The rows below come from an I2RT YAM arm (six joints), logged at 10 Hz.
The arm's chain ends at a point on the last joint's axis. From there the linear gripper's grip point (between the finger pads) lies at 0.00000 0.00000 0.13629 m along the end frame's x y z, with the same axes.
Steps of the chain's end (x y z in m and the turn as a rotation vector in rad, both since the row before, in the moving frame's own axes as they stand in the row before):
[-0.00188 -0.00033 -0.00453 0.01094 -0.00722 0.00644]
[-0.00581 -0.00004 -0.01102 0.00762 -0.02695 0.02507]
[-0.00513 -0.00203 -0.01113 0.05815 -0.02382 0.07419]
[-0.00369 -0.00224 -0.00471 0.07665 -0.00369 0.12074]
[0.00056 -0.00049 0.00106 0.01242 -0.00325 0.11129]
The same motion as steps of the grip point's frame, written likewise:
[-0.00286 -0.00182 -0.00454 0.01094 -0.00722 0.00644]
[-0.00947 -0.00112 -0.01107 0.00762 -0.02695 0.02507]
[-0.00808 -0.01006 -0.01140 0.05815 -0.02382 0.07419]
[-0.00356 -0.01268 -0.00511 0.07665 -0.00369 0.12074]
[0.00021 -0.00220 0.00105 0.01242 -0.00325 0.11129]

